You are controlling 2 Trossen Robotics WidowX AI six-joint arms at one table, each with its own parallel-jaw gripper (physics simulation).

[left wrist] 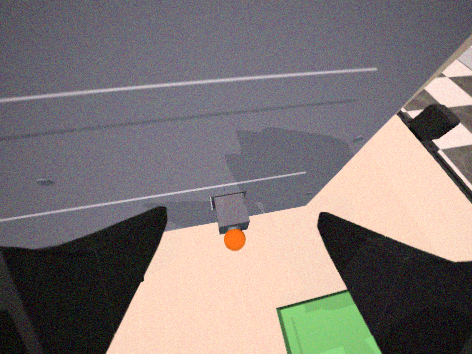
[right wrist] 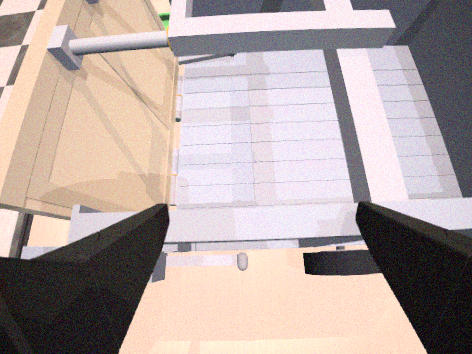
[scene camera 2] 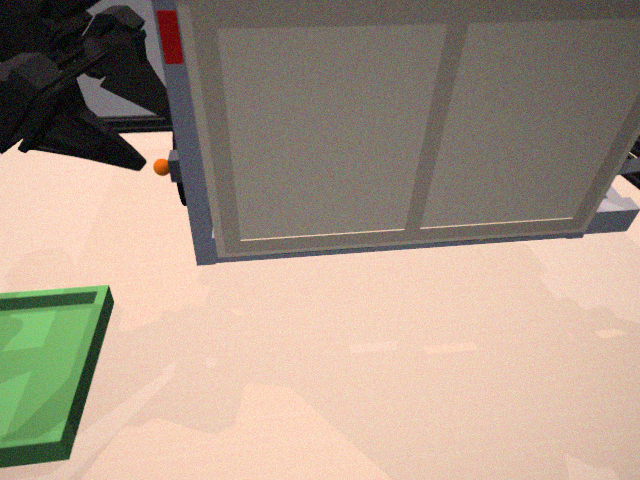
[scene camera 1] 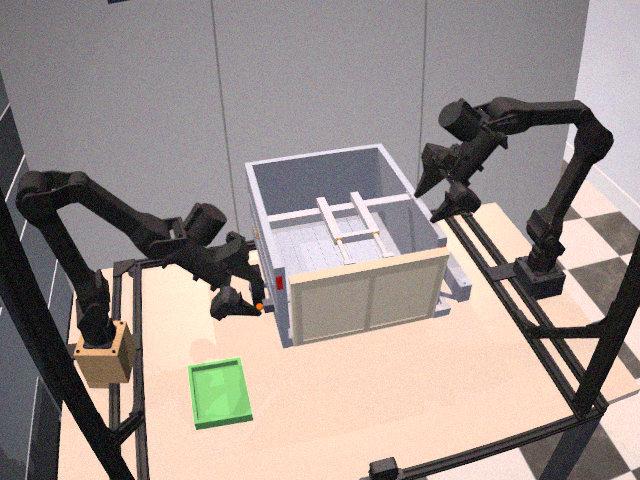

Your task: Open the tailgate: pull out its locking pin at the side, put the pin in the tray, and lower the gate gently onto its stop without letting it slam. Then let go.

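Pixels of known places: left gripper, fingertip midpoint: point(left wrist: 243, 216) point(scene camera 2: 163, 140) point(scene camera 1: 262, 298); right gripper, fingertip midpoint: point(right wrist: 261, 211) point(scene camera 1: 423, 209); left arm's base, link origin: point(scene camera 1: 100, 337); right arm's base, link origin: point(scene camera 1: 540, 266).
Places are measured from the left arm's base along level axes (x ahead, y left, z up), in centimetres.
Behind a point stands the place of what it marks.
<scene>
The tailgate point(scene camera 1: 330, 304) @(x 47.8, y -2.7, z 9.8 cm) point(scene camera 2: 330, 129) @(x 48.7, y -2.4, z 9.1 cm) point(right wrist: 110, 105) @(x 59.1, y 0.9, z 11.4 cm) is a beige panel standing upright at the box's near end. The locking pin's orange knob point(scene camera 1: 259, 306) @(x 33.8, y 6.7, z 1.4 cm) point(scene camera 2: 161, 166) @(x 34.0, y 6.5, z 1.2 cm) point(left wrist: 235, 240) @(x 33.6, y 7.0, z 1.5 cm) sticks out from a grey block point(left wrist: 231, 211) @(x 35.4, y 7.3, z 1.9 cm) low on the box's left side. The pin's shaft is hidden. My left gripper point(scene camera 2: 154, 139) @(x 34.5, y 6.7, z 3.5 cm) point(left wrist: 243, 216) @(x 34.5, y 6.7, z 3.5 cm) is open and empty, its fingers on either side of the block and knob in the wrist view, not touching them. The green tray point(scene camera 1: 223, 422) @(x 26.1, y -14.4, z -9.8 cm) point(scene camera 2: 36, 453) @(x 30.2, y -13.6, z -9.8 cm) point(left wrist: 284, 327) @(x 27.4, y 1.8, z -8.9 cm) lies at the lower left. My right gripper point(scene camera 1: 424, 208) @(x 67.5, y 15.2, z 17.4 cm) point(right wrist: 261, 211) @(x 67.5, y 15.2, z 17.4 cm) is open and empty above the box's right wall.
The grey box point(scene camera 1: 313, 155) @(x 46.4, y 39.9, z 17.1 cm) stands mid-table with two white struts point(scene camera 1: 365, 214) @(x 55.7, y 13.6, z 17.9 cm) running toward the tailgate. A black wheel point(right wrist: 340, 263) @(x 68.7, y 25.9, z -1.0 cm) shows below its right wall. Black frame rails point(scene camera 1: 547, 356) @(x 94.8, y -3.9, z -9.3 cm) point(left wrist: 435, 155) border the table. A wooden block point(scene camera 1: 103, 369) @(x 0.6, y -5.0, z -4.4 cm) carries my left arm.
</scene>
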